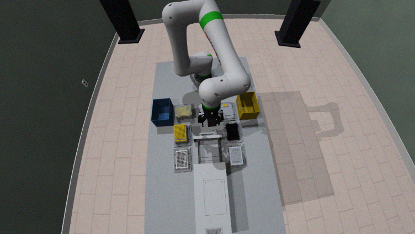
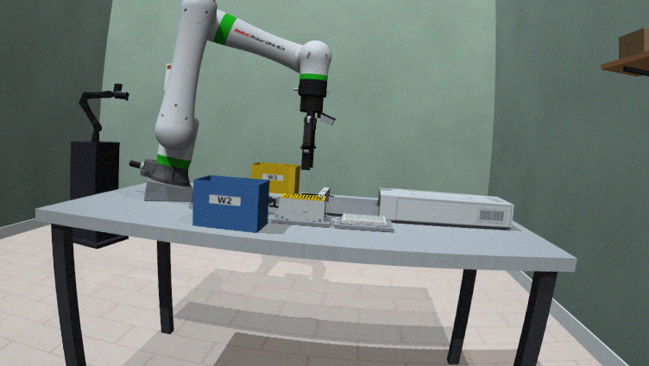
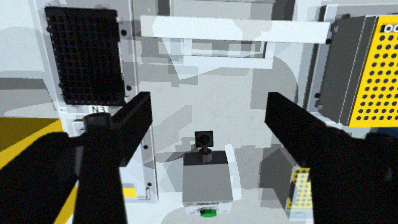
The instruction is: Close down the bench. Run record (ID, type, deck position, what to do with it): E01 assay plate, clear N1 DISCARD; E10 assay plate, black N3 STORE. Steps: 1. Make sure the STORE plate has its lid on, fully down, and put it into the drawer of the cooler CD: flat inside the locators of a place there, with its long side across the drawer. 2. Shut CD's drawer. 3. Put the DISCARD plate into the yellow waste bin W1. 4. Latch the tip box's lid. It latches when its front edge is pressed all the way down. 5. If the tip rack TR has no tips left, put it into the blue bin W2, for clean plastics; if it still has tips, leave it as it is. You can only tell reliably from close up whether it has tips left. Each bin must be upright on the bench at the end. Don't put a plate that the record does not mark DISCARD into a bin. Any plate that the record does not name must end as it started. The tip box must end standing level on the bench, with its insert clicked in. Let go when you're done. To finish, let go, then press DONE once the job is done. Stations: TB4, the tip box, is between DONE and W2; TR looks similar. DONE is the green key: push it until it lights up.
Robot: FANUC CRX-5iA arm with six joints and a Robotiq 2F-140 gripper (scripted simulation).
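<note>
The clear plate lid is 17 cm behind my hand, 14 cm below it and 12 cm to the left of it. The rest, counted from my hand: cooler drawer: 18 cm ahead, 12 cm below; green DONE key: 19 cm behind, 9 cm below, 4 cm to the right; black assay plate: 16 cm to the left, 14 cm below.
</note>
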